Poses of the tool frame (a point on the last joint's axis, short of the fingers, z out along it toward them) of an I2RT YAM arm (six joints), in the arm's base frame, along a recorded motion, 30 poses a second.
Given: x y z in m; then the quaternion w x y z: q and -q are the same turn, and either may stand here.
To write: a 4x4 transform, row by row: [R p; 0 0 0 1], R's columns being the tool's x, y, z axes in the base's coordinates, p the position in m. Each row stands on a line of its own. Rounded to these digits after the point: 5 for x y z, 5 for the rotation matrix.
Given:
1: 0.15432 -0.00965 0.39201 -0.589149 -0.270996 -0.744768 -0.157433
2: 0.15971 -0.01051 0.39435 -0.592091 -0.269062 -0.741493 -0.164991
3: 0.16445 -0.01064 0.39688 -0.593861 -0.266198 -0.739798 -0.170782
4: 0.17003 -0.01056 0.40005 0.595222 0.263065 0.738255 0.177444
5: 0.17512 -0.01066 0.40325 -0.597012 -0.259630 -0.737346 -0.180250
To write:
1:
-0.15893 0.21816 0.96289 0.15432
0.58916 0.80355 -0.08481 -0.00965
-0.79223 0.55382 -0.25624 0.39201
0 0 0 1

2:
-0.15407 0.20364 0.96685 0.15971
0.59439 0.80077 -0.07394 -0.01051
-0.78928 0.56330 -0.24441 0.39435
0 0 0 1

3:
-0.15294 0.19102 0.96960 0.16445
0.59671 0.79994 -0.06348 -0.01064
-0.78775 0.56886 -0.23633 0.39688
0 0 0 1

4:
-0.15301 0.17718 0.97221 0.17003
0.59966 0.79862 -0.05117 -0.01056
-0.78549 0.57516 -0.22845 0.40005
0 0 0 1

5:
-0.15234 0.16765 0.97401 0.17512
0.59810 0.80020 -0.04419 -0.01066
-0.78681 0.57582 -0.22217 0.40325
0 0 0 1

